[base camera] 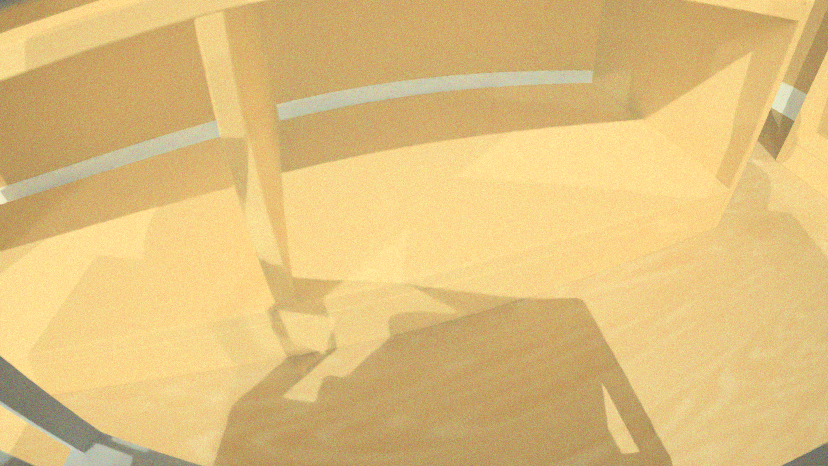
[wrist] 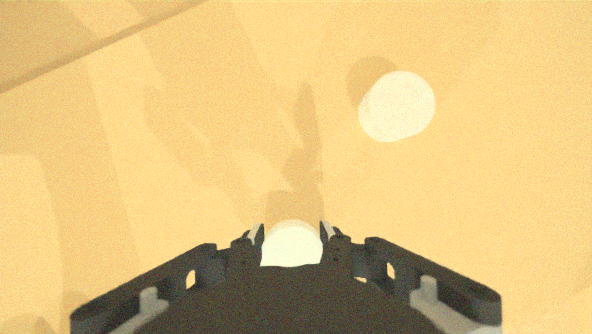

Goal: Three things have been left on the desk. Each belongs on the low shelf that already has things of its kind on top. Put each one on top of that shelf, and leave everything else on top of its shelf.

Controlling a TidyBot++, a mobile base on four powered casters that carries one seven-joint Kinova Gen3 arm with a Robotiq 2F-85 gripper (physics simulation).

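Frame: origin at the arm's base, x ahead, y left, z up, level; millimetres.
Seen in the pictures: gripper, fingertip midpoint: [wrist: 292, 234].
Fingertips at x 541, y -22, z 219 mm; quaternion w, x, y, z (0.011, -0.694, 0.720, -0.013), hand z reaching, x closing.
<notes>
Pixels of each thing's middle, then the offset from my fingertips to it. "pt": a spot on its surface instead. Level surfaces: height alone.
- white round-topped thing, body centre: [wrist: 292, 254] 1 mm left, 14 mm back, 6 mm up
- low shelf, its level: 6 mm down
- wooden shelf unit, surface spot: [base camera: 223, 69] pt 145 mm left, 224 mm back, 326 mm down
- wooden floor, its level: 616 mm down
My gripper [wrist: 292, 234] is shut on a white round-topped thing [wrist: 292, 246] at the bottom middle of the wrist view. The lower part of the held thing is hidden by the gripper. Beneath is the pale wooden top of a low shelf [wrist: 475, 200], with the gripper's shadow running up from the held thing. I cannot tell whether the held thing touches the top. Another white, cylinder-like thing [wrist: 400, 105] stands on the top, ahead and to the right of the gripper, apart from it. In the base camera view the gripper does not show.
The base camera view shows a wooden shelf unit [base camera: 223, 69] with open compartments and a pale strip [base camera: 434, 86] behind. Another wooden unit [base camera: 811, 138] stands at the right edge, past a narrow gap. Shadows lie on the wooden floor [base camera: 724, 301]. A grey part [base camera: 40, 393] shows at lower left.
</notes>
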